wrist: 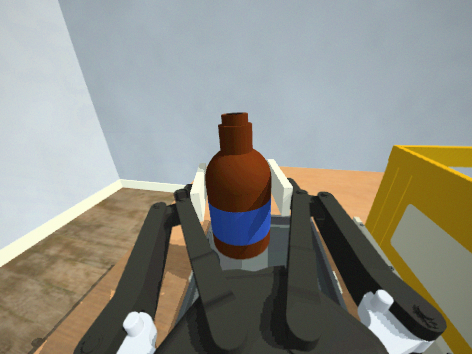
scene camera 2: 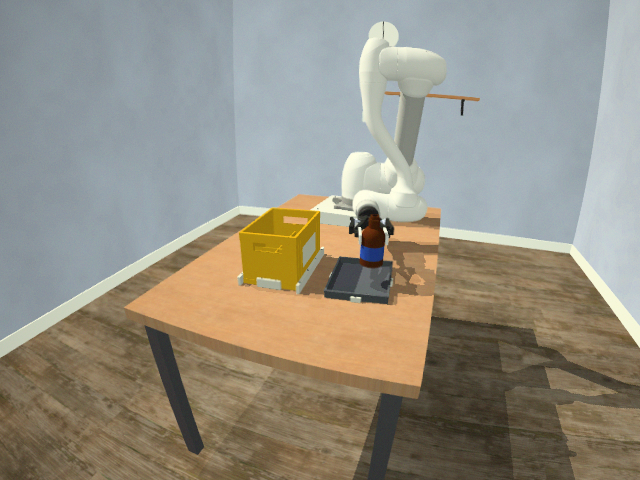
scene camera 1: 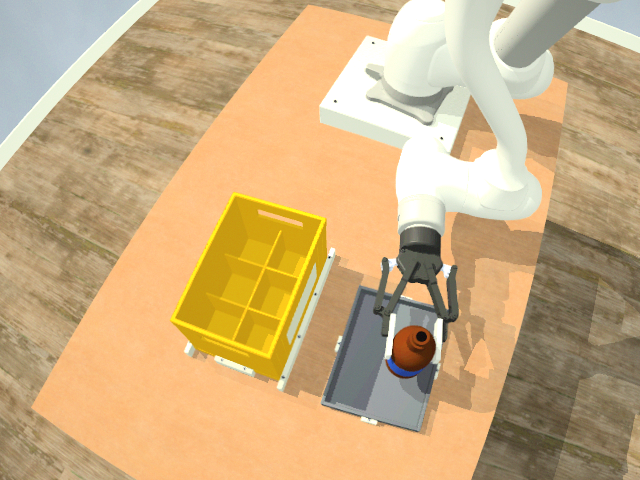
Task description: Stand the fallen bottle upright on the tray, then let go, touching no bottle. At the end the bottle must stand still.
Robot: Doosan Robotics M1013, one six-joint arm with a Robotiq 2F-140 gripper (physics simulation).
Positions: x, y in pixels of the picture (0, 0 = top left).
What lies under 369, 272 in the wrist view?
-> My gripper.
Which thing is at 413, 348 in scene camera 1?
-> A brown bottle.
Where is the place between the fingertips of my gripper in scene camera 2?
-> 373, 240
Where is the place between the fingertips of my gripper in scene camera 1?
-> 412, 359
